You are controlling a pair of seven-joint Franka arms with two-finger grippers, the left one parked.
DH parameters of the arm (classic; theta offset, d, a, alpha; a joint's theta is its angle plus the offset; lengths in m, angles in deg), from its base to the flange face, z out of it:
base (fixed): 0 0 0 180
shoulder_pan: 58.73 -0.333 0 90
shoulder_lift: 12.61 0 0 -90
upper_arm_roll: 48.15 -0.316 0.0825 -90
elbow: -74.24 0 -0.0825 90
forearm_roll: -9.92 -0.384 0 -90
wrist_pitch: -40.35 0 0.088 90
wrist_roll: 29.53 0.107 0 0
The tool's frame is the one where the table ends.
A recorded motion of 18 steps. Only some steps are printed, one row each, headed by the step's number.
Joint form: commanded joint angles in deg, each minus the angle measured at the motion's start. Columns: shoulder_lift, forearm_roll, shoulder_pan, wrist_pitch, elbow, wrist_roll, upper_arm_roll.
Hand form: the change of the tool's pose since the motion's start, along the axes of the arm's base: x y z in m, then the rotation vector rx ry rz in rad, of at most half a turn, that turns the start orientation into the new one. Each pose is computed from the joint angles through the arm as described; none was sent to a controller.
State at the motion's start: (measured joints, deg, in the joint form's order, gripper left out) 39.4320 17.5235 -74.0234 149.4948 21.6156 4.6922 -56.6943
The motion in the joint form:
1: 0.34 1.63 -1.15 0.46 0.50 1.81 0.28
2: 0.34 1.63 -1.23 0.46 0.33 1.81 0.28
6: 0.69 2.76 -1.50 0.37 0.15 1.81 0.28
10: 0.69 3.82 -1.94 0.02 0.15 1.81 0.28
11: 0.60 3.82 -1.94 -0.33 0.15 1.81 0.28
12: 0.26 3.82 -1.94 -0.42 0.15 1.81 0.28
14: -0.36 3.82 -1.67 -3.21 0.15 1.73 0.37
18: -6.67 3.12 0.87 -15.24 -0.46 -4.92 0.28
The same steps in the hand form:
1: -0.0020 0.0111 0.0002 -0.0216 -0.0211 -0.0082
2: -0.0027 0.0122 -0.0013 -0.0226 -0.0184 -0.0064
6: -0.0039 0.0143 -0.0077 -0.0436 -0.0160 0.0037
10: -0.0061 0.0185 -0.0082 -0.0624 -0.0179 0.0159
11: -0.0066 0.0182 -0.0075 -0.0645 -0.0139 0.0155
12: -0.0068 0.0181 -0.0030 -0.0635 -0.0181 0.0152
14: -0.0097 0.0115 0.0009 -0.0819 0.0156 0.0083
18: -0.0256 -0.0306 0.0623 -0.1280 0.1240 0.0665

